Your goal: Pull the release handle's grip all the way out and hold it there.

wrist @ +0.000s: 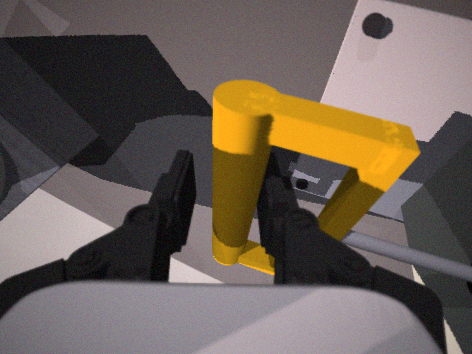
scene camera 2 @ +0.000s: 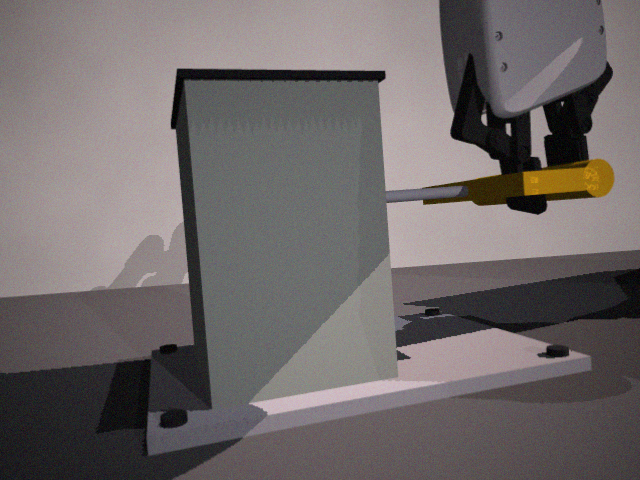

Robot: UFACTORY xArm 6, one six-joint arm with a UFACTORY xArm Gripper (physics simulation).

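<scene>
The release handle is a yellow frame (scene camera 2: pixel 496 189) (wrist: pixel 320 125) on a grey rod (scene camera 2: pixel 423 194) (wrist: pixel 410 254), which sticks out of the right side of the grey-green housing (scene camera 2: pixel 284 232). A length of rod shows between housing and frame. The handle's round grip (scene camera 2: pixel 599 178) (wrist: pixel 232 195) is the frame's outer bar, farthest from the housing. My gripper (scene camera 2: pixel 542 184) (wrist: pixel 226 173) is shut on the grip, one finger on each side. In the wrist view the right finger is inside the frame against the grip; a gap shows beside the left finger.
The housing has a black top lid (scene camera 2: pixel 284 74) and stands on a pale base plate (scene camera 2: pixel 480 356) (wrist: pixel 400 75). Black bolts (scene camera 2: pixel 557 350) (wrist: pixel 377 26) stick up at the plate's corners. A pale wall (scene camera 2: pixel 77 155) is behind. Dark shadows lie around the plate.
</scene>
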